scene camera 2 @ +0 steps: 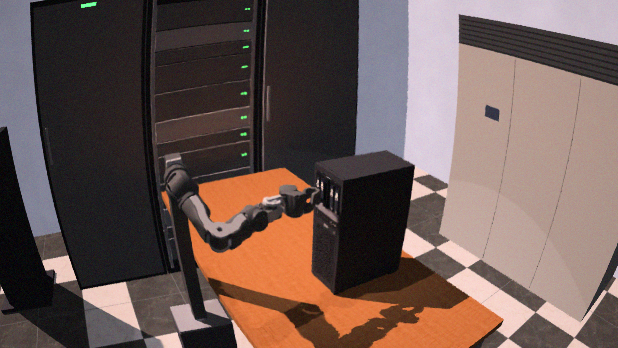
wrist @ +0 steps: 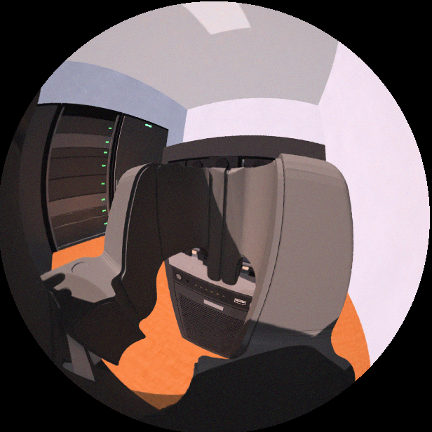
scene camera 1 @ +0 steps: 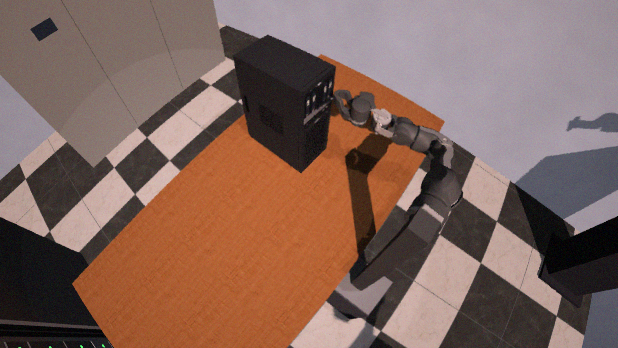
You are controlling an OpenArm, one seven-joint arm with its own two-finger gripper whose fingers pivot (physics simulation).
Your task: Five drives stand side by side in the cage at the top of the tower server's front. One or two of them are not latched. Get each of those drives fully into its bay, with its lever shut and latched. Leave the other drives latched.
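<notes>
Scene camera 1 shows the gripper (scene camera 1: 334, 96), a black tower server (scene camera 1: 273, 76) and an arm's post (scene camera 1: 417, 233). In scene camera 2 the gripper (scene camera 2: 319, 196) is visible, as are the black tower server (scene camera 2: 376, 188) and the arm's post (scene camera 2: 180, 223). The wrist view shows the gripper (wrist: 231, 227) and the black tower server (wrist: 210, 316).
</notes>
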